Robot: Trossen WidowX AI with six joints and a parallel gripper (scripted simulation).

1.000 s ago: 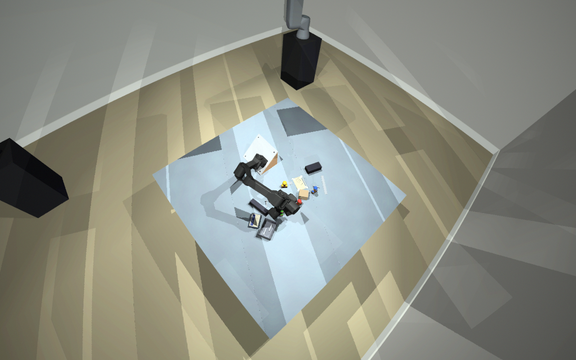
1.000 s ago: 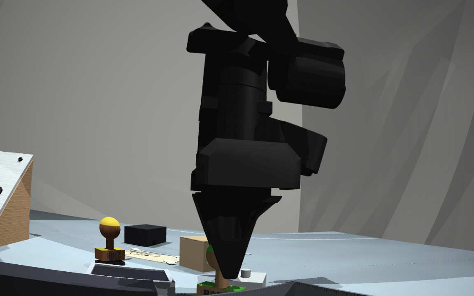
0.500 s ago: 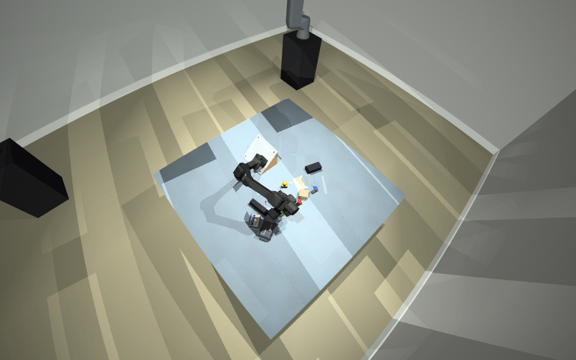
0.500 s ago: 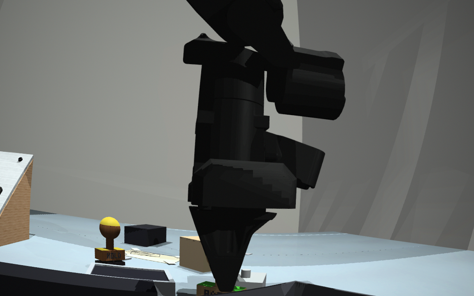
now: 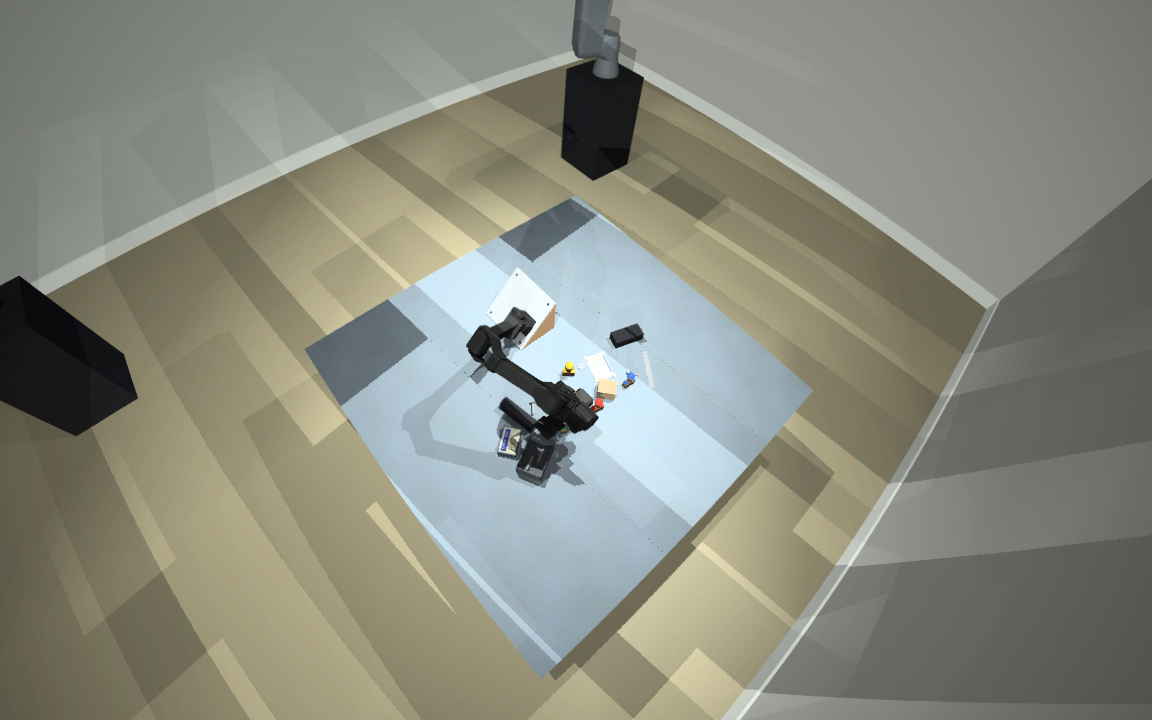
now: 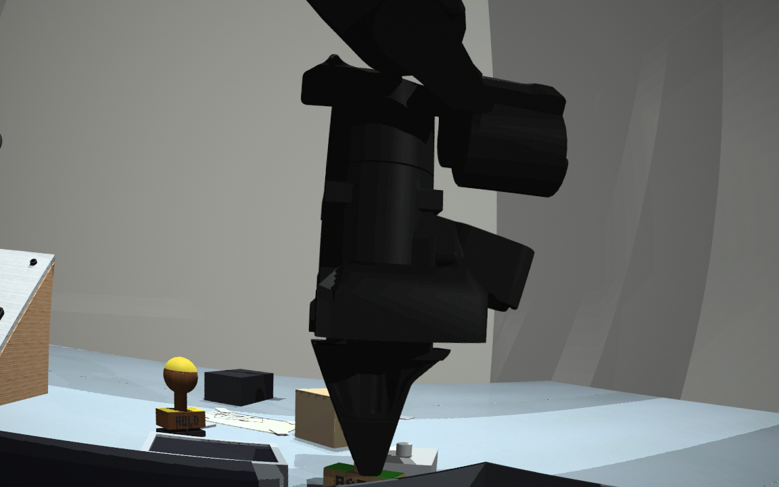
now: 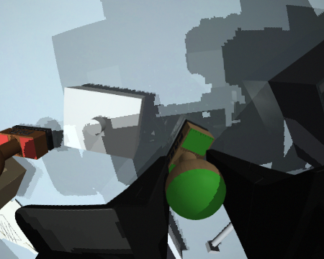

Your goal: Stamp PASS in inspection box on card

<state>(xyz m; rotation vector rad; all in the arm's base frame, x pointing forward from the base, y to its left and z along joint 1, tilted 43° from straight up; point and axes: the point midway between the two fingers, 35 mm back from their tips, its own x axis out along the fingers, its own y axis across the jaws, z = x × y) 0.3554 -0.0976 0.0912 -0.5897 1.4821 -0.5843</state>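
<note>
Now: gripper tip 9 cm past the dark ink pad, 5 cm to the right of it and 2 cm above it. Round my gripper tip: grey block: 5 cm to the left, 3 cm ahead, 1 cm below; red-knobbed stamp: 13 cm to the left, 2 cm ahead; green-edged stamp: right at my gripper tip.
</note>
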